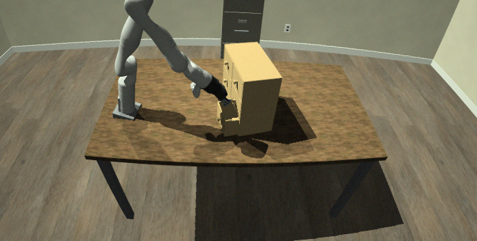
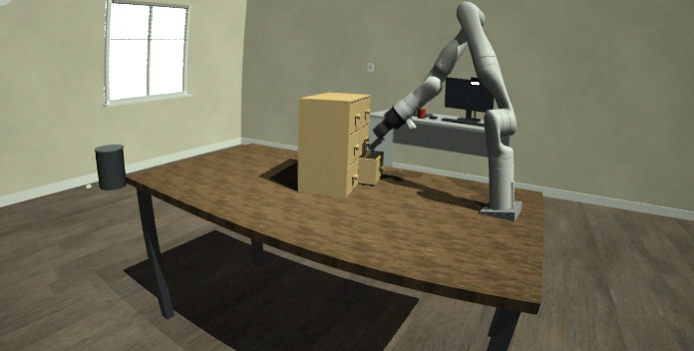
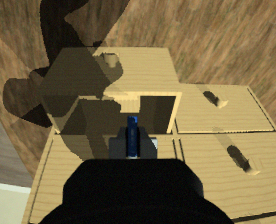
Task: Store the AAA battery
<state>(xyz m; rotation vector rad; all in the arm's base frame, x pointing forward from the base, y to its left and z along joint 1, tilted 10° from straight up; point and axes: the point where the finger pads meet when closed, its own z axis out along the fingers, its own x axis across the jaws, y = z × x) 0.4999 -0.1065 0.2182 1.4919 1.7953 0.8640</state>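
Right now the blue AAA battery is 10 mm ahead of my hand and 10 mm below it.
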